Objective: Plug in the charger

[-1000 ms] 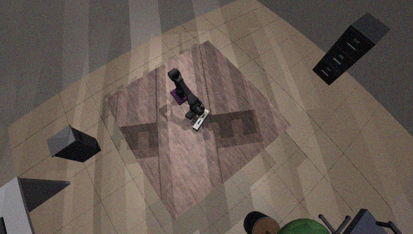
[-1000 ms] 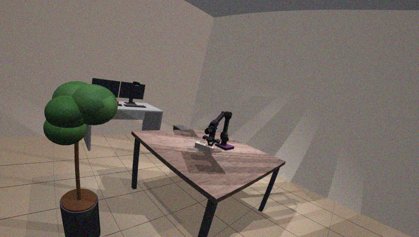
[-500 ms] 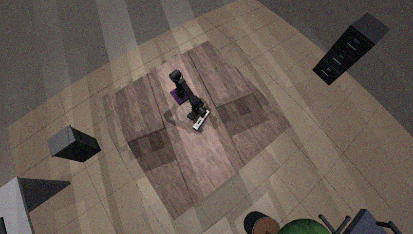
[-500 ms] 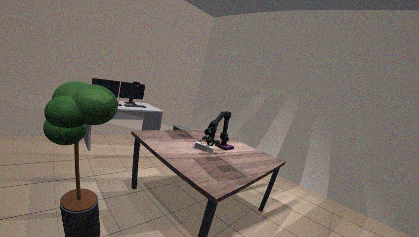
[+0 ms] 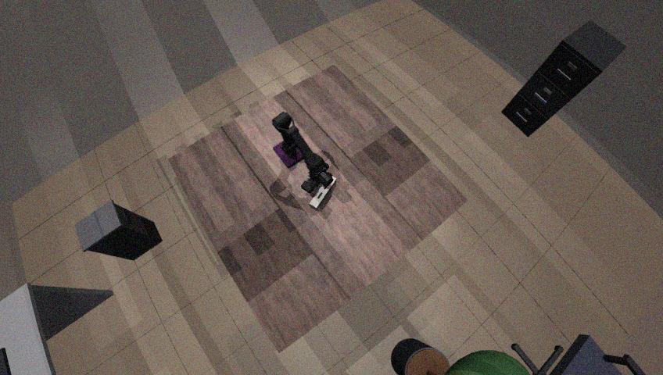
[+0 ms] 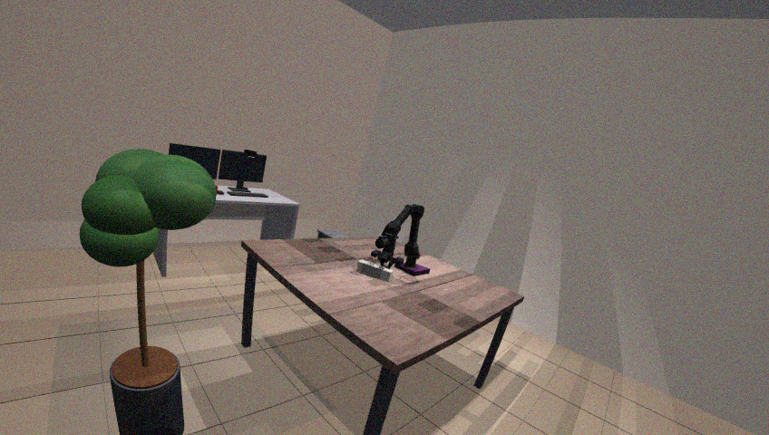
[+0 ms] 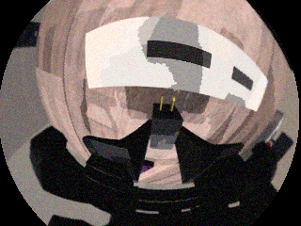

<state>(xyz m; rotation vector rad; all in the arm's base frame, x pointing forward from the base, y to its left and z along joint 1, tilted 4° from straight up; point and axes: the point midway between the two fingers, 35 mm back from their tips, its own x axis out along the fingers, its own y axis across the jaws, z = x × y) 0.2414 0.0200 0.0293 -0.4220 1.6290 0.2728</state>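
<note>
Now: the dark two-prong charger 2 cm ahead of my gripper tip, 1 cm to the left of it and 1 cm above it.
</note>
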